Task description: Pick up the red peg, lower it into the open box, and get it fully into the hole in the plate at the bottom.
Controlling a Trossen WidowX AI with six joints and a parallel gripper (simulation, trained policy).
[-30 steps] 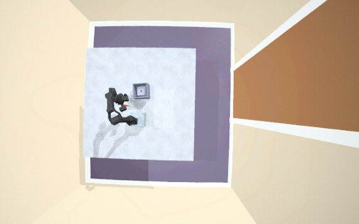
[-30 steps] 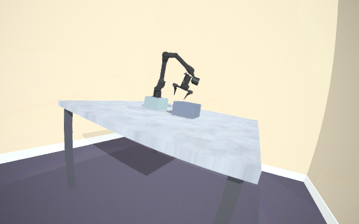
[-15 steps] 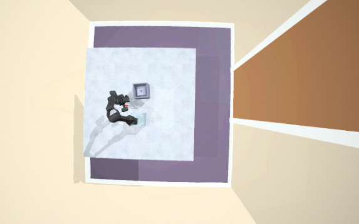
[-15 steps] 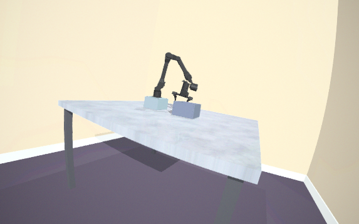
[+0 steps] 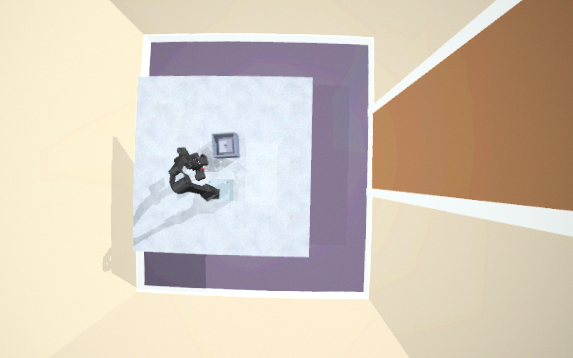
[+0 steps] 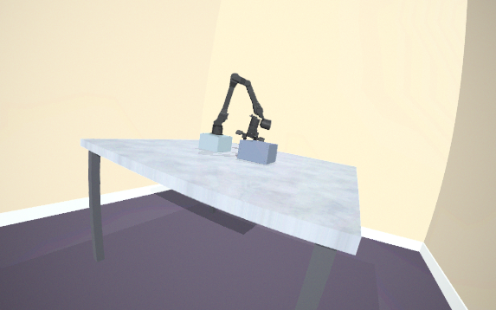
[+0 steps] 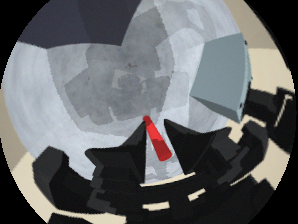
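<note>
My gripper tip is now 10 mm to the right of the red peg and 10 mm below it. From my gripper tip the other things lie so: grey box: 170 mm ahead, 160 mm to the right.
</note>
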